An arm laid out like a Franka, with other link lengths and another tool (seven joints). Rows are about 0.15 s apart.
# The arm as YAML. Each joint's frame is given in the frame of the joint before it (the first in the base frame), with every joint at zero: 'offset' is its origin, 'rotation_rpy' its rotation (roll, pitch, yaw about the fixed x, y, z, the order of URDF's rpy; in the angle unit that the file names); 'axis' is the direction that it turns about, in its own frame. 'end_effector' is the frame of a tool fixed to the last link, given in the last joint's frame.
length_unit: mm
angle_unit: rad
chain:
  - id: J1
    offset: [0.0, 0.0, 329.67]
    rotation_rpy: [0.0, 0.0, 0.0]
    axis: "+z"
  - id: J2
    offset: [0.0, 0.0, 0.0]
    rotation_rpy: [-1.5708, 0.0, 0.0]
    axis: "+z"
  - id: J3
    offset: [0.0, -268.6, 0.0]
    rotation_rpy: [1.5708, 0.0, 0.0]
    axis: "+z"
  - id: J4
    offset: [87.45, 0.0, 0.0]
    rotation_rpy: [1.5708, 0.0, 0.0]
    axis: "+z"
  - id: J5
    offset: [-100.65, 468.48, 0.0]
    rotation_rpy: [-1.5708, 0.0, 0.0]
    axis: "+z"
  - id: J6
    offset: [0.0, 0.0, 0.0]
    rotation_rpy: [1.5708, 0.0, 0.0]
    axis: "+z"
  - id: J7
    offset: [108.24, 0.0, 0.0]
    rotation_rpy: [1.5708, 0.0, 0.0]
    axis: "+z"
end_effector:
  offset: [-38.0, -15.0, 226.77]
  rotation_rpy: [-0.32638, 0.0, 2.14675]
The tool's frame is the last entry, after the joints.
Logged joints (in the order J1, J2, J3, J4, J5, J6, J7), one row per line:
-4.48, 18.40, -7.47, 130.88, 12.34, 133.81, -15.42
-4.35, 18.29, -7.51, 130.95, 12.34, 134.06, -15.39
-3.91, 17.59, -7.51, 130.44, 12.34, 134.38, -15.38
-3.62, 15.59, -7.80, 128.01, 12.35, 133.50, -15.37
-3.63, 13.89, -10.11, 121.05, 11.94, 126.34, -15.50
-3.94, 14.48, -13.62, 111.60, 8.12, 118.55, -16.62
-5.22, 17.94, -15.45, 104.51, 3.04, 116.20, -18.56
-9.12, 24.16, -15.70, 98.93, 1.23, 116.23, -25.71
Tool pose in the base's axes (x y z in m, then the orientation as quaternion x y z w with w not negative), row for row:
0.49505, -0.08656, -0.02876, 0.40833, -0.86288, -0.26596, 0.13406
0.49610, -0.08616, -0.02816, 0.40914, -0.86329, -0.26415, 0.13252
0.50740, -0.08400, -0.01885, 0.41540, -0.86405, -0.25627, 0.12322
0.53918, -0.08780, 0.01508, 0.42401, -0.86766, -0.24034, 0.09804
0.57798, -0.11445, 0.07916, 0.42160, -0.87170, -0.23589, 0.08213
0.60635, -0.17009, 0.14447, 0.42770, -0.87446, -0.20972, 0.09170
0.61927, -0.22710, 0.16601, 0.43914, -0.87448, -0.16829, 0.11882
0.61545, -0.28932, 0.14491, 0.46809, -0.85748, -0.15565, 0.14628
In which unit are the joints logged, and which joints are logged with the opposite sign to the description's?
The joints are logged in degrees. Opposite sign: J4.
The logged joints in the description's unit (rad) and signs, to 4 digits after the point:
-0.0782, 0.3211, -0.1304, -2.2843, 0.2154, 2.3354, -0.2691
-0.0759, 0.3192, -0.1311, -2.2855, 0.2154, 2.3398, -0.2686
-0.0682, 0.3070, -0.1311, -2.2766, 0.2154, 2.3454, -0.2684
-0.0632, 0.2721, -0.1361, -2.2342, 0.2155, 2.3300, -0.2683
-0.0634, 0.2424, -0.1765, -2.1127, 0.2084, 2.2050, -0.2705
-0.0688, 0.2527, -0.2377, -1.9478, 0.1417, 2.0691, -0.2901
-0.0911, 0.3131, -0.2697, -1.8240, 0.0531, 2.0281, -0.3239
-0.1592, 0.4217, -0.2740, -1.7267, 0.0215, 2.0286, -0.4487

